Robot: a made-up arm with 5 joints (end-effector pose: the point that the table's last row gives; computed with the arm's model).
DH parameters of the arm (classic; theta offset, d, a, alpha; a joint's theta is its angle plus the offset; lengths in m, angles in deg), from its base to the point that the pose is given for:
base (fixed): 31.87 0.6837 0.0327 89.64
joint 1: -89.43 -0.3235 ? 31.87
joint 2: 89.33 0.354 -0.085 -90
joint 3: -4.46 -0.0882 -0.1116 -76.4
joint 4: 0 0.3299 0.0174 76.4
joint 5: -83.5 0 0.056 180
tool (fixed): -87.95 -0.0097 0 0
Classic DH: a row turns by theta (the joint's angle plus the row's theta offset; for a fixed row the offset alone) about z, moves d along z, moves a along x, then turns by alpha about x.
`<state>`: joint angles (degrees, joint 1 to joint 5).
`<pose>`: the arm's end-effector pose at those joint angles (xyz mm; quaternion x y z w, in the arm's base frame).
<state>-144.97 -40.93 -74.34 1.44 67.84</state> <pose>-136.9 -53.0 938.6 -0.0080 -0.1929 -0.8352 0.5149</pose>
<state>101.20 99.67 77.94 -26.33 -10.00</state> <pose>516.7 284.1 640.6 -0.1157 -0.2221 0.9218 0.2960</pose>
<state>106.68 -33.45 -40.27 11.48 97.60</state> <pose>117.6 310.3 790.6 -0.5744 -0.5474 -0.5823 0.1770</pose>
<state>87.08 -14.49 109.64 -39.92 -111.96</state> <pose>76.8 72.5 58.4 -0.6798 -0.1576 -0.3329 0.6343</pose>
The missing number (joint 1, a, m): 0.1707
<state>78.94 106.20 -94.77 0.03 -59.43</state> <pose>-104.9 87.6 505.5 0.2520 0.0902 -0.0107 0.9635</pose>
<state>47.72 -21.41 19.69 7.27 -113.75</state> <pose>-321.2 291.8 437.4 -0.7117 0.6671 0.0602 0.2117</pose>
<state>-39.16 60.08 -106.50 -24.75 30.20</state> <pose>-32.3 -72.6 770.2 0.7173 -0.5875 0.3415 0.1541</pose>
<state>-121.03 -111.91 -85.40 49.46 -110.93</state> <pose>-284.0 28.9 1040.9 -0.6853 0.2664 0.3699 0.5680</pose>
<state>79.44 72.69 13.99 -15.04 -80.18</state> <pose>225.7 492.3 500.4 -0.0236 0.2778 -0.6160 0.7368</pose>
